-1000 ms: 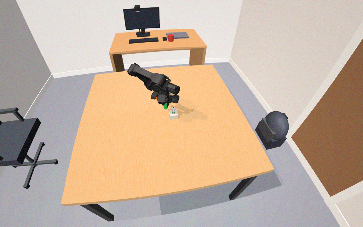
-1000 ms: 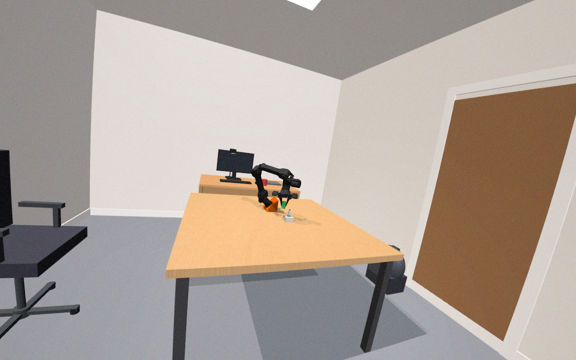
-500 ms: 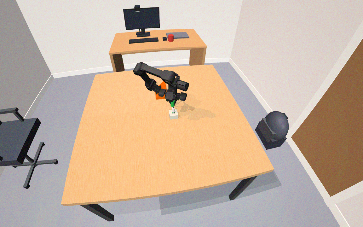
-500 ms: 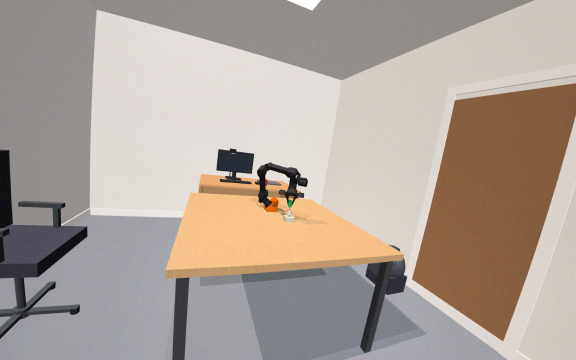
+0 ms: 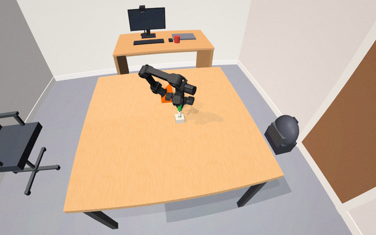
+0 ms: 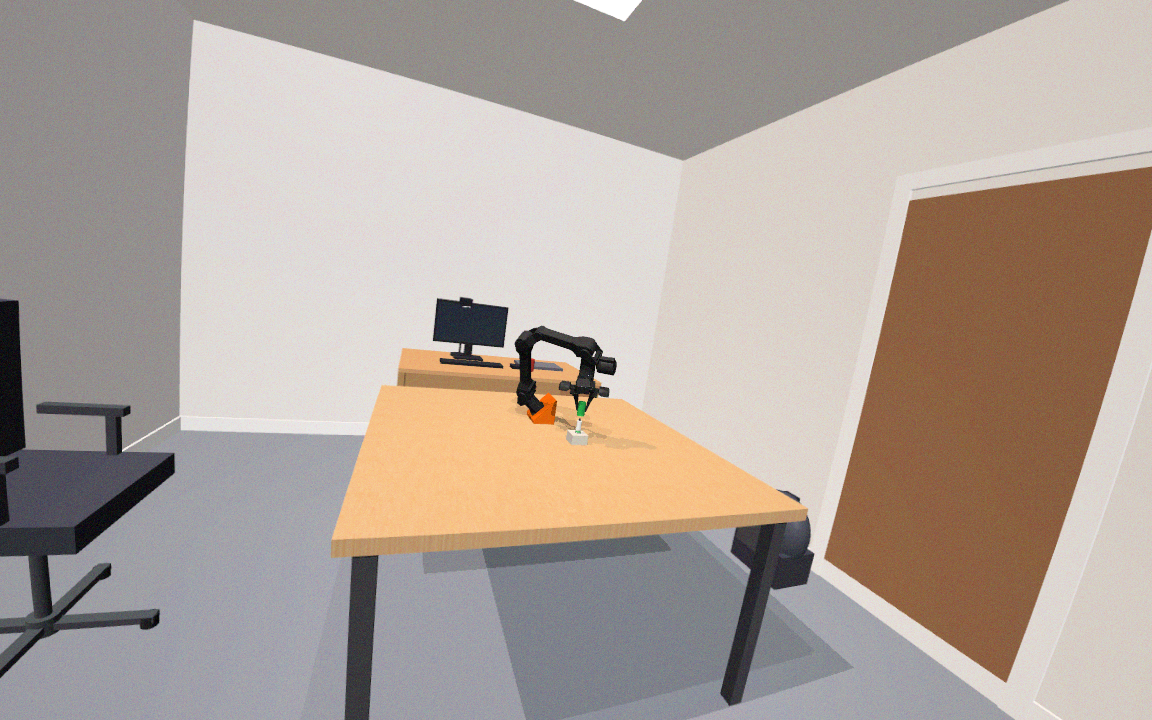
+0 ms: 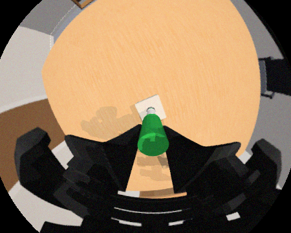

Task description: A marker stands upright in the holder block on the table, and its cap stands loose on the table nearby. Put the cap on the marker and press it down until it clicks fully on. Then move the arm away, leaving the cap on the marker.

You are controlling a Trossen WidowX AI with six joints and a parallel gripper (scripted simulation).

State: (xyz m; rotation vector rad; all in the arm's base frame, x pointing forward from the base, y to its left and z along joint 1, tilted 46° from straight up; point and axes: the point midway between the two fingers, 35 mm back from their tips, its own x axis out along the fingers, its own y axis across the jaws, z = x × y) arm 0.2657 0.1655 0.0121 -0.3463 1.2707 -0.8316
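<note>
My gripper tip is now 5 cm above the marker. From my gripper tip the other things lie so: green cap: 1 cm above.
</note>
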